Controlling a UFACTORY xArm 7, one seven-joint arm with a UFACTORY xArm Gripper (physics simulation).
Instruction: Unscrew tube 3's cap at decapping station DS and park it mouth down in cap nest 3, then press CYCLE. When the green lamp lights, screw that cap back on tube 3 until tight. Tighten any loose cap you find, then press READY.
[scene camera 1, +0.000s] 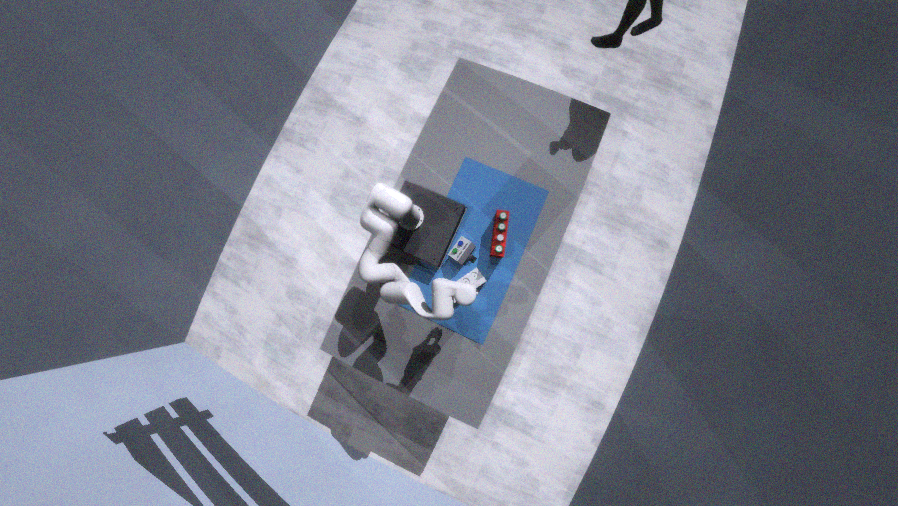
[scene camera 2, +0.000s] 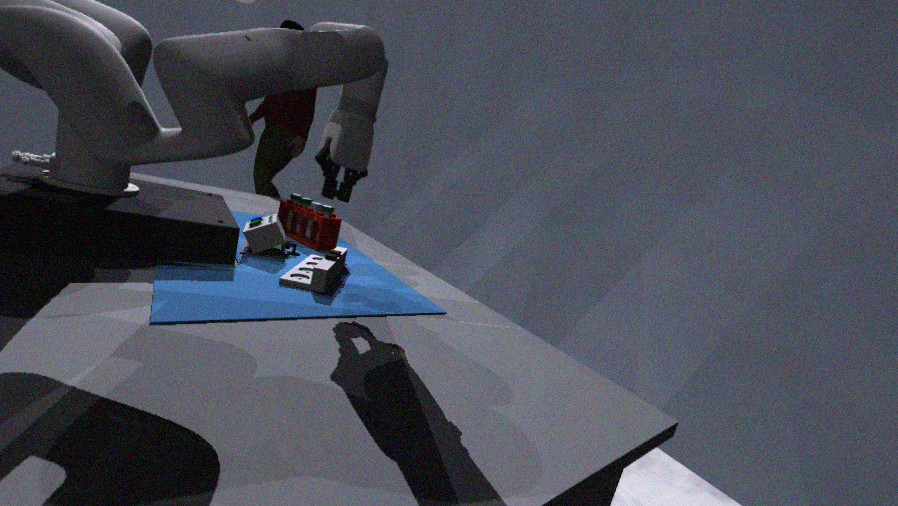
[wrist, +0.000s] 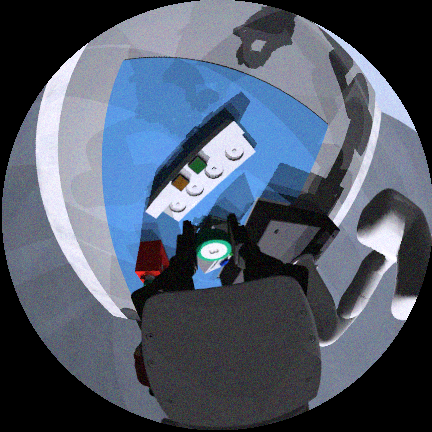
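Where they show: gripper, between the fingertips: (scene camera 2: 334, 199) (wrist: 209, 227); arm's base, origin of its link: (scene camera 1: 411, 217) (scene camera 2: 92, 185).
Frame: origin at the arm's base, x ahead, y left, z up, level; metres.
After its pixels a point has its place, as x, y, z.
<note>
My gripper (scene camera 2: 337, 188) {0.357, -0.240, 0.084} (wrist: 209, 227) {0.357, -0.240, 0.084} is shut on a green-rimmed white cap (wrist: 214, 251) {0.353, -0.228, 0.104}; the mark on its top is too small to read surely. No tube shows below the fingertips. The fingers hang in the air above the white nest block (scene camera 1: 471, 278) {0.377, -0.178, -0.075} (scene camera 2: 319, 270) {0.310, -0.335, -0.044} (wrist: 220, 162) {0.316, -0.260, -0.075}, which has several round nests and orange and green squares. No cap shows in its nests. The red rack (scene camera 1: 493, 246) (scene camera 2: 324, 235) {0.440, -0.040, -0.040} (wrist: 151, 254) {0.446, -0.039, -0.038} stands apart with tubes upright; one top (scene camera 1: 500, 237) {0.439, 0.045, 0.033} looks plain white, the others green-rimmed. The button box (scene camera 1: 461, 250) {0.287, -0.069, -0.011} (scene camera 2: 265, 233) {0.270, -0.120, -0.032} has green and blue buttons; a dark clamp (scene camera 1: 472, 258) (scene camera 2: 290, 248) is beside it.
The blue mat (scene camera 1: 502, 182) {0.362, 0.345, -0.086} (scene camera 2: 201, 308) {0.124, -0.396, -0.086} (wrist: 135, 100) {0.489, -0.366, -0.086} lies on the grey table (scene camera 1: 461, 84) {-0.037, 0.828, -0.089} (scene camera 2: 502, 352) {0.534, -0.631, -0.089}. The black arm base (scene camera 1: 433, 220) {0.109, 0.022, -0.002} (scene camera 2: 188, 232) {0.127, -0.176, -0.031} stands beside the button box. In scene camera 2, a person (scene camera 2: 285, 125) stands beyond the table.
</note>
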